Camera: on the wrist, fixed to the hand. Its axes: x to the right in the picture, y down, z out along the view.
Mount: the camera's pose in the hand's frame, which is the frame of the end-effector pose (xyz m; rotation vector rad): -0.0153 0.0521 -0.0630 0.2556 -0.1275 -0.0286
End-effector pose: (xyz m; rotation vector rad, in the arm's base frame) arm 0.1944 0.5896 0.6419 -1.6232 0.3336 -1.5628
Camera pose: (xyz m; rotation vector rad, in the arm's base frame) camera 0.1519 0.5445 0.5864 -1.5229 0.0399 -1.4497
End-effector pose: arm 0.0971 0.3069 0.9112 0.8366 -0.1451 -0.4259
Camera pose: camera 0.1175 0.3875 0.9087 1.0638 -0.3107 -0.4944
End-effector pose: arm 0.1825 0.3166 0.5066 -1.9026 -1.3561 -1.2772
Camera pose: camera 0.2027 0.2389 0.5285 -1.8169 -1.5351 -0.9560
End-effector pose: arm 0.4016 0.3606 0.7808 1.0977 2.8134 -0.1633
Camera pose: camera 0.4438 0.3975 0.8423 1.0513 2.7490 -0.5881
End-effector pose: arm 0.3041 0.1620 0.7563 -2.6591 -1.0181 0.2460
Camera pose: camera 0.3416 0.1020 0.8000 -2.4221 -0.9881 0.5094
